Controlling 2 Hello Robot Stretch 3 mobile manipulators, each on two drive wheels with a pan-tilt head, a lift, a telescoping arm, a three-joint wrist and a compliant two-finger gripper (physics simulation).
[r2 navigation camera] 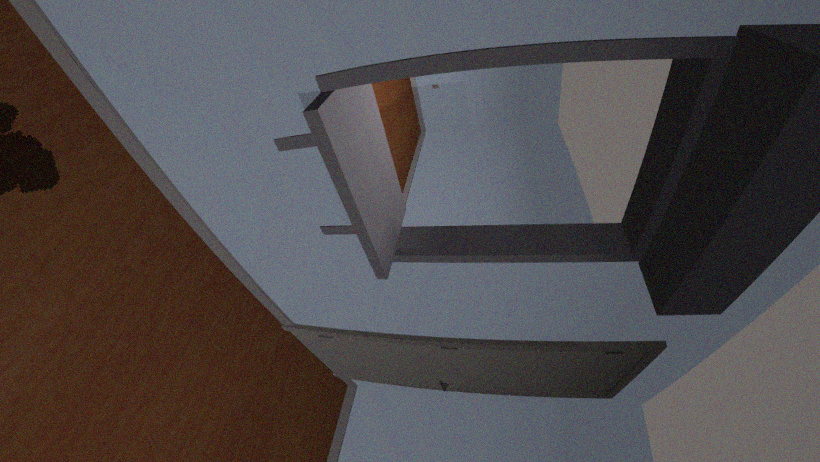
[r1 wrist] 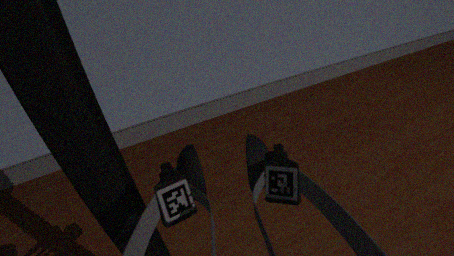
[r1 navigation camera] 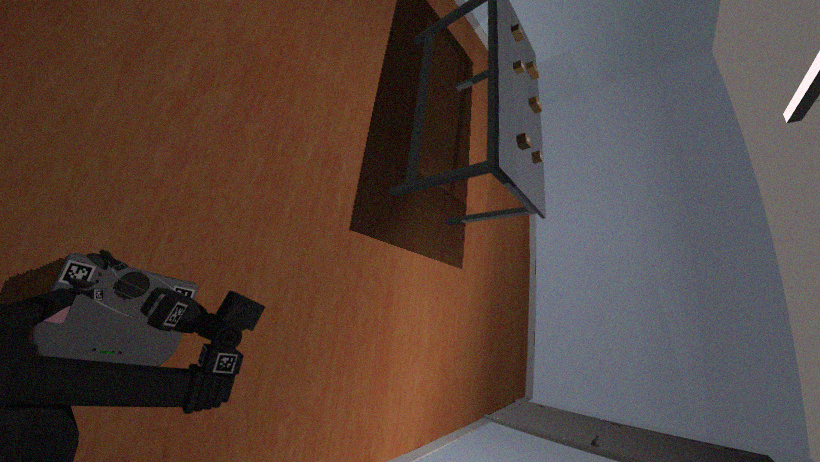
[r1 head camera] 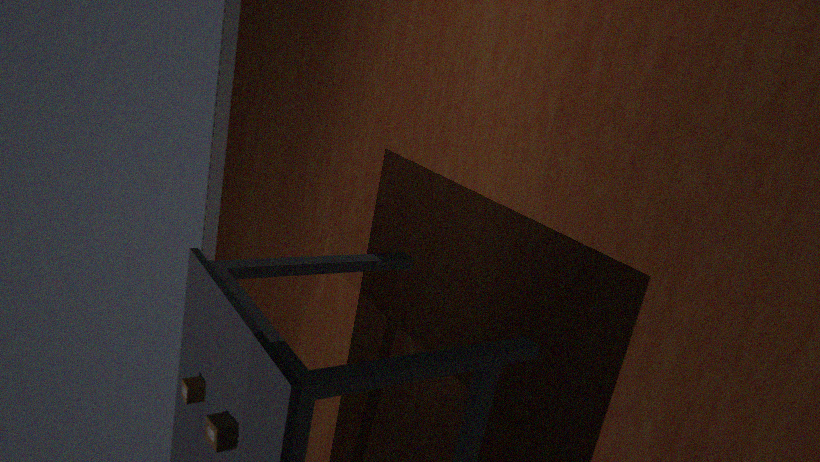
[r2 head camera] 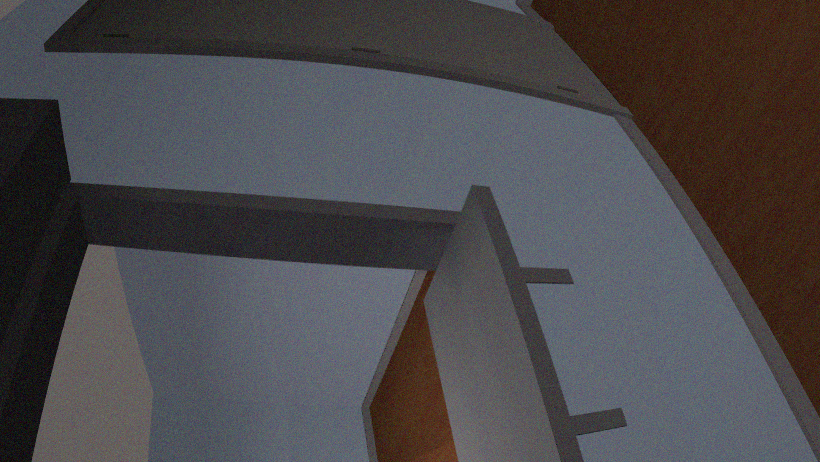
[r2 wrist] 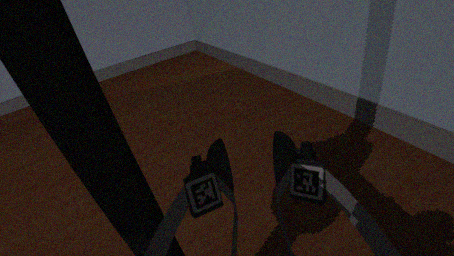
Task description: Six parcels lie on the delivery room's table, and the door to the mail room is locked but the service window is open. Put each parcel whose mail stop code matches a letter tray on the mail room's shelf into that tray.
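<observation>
Several small brown parcels stand on the grey table [r1 head camera: 229, 355] [r1 navigation camera: 525, 177]. The r1 head camera shows a near parcel [r1 head camera: 222, 430] and a farther parcel [r1 head camera: 193, 389]; codes are unreadable. The r1 gripper [r1 wrist: 220, 150] is open, nothing between its fingers, over wooden floor near a wall, away from the table. The r2 gripper [r2 wrist: 249, 145] is open and empty above floor near a room corner. The service window's frame [r2 head camera: 258, 229] [r2 navigation camera: 516, 243] surrounds an open gap, with a pale sill [r2 head camera: 487, 321] [r2 navigation camera: 361, 160] on brackets. Shelf and letter trays do not show.
A grey closed door [r2 head camera: 344, 28] [r2 navigation camera: 487, 370] is beside the window. Another view of a grey door [r1 navigation camera: 573, 427] is at the r1 navigation camera's bottom. A dark housing [r2 head camera: 28, 172] [r2 navigation camera: 717, 172] borders the window. The r1 arm [r1 navigation camera: 126, 384] extends over its base [r1 navigation camera: 114, 332].
</observation>
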